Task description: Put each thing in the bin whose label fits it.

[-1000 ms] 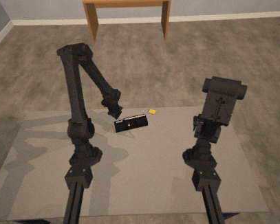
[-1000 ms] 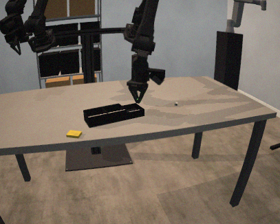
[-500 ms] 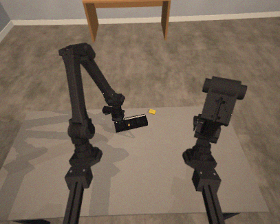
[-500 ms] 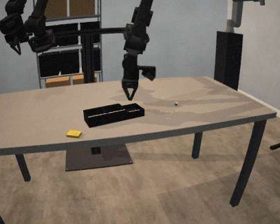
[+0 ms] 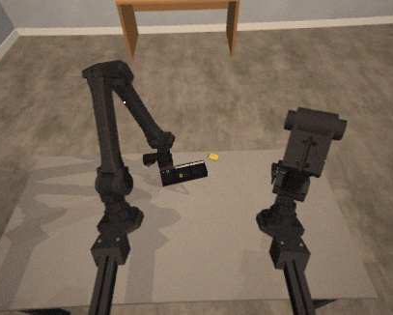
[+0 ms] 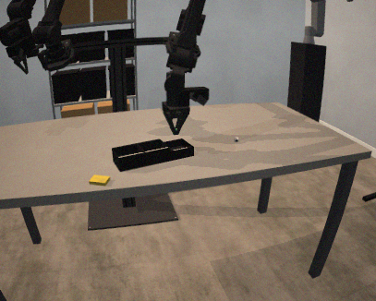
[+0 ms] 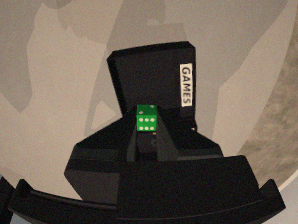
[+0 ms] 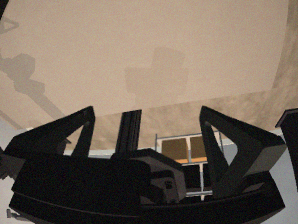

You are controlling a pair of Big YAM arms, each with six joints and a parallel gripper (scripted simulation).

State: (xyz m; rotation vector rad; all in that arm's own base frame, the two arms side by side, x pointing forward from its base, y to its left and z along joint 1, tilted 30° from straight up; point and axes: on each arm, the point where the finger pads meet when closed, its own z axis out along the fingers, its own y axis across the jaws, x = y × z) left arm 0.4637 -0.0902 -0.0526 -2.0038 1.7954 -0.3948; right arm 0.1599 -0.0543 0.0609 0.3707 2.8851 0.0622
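Now: the green cube right at my left hand. The rest, counted from my left hand: small yellow ring (2 cm ahead, 6 cm to the right, 6 cm below); then small white piece (6 cm behind, 24 cm to the left, 7 cm below); then small black piece (3 cm ahead, 9 cm to the right, 6 cm below).
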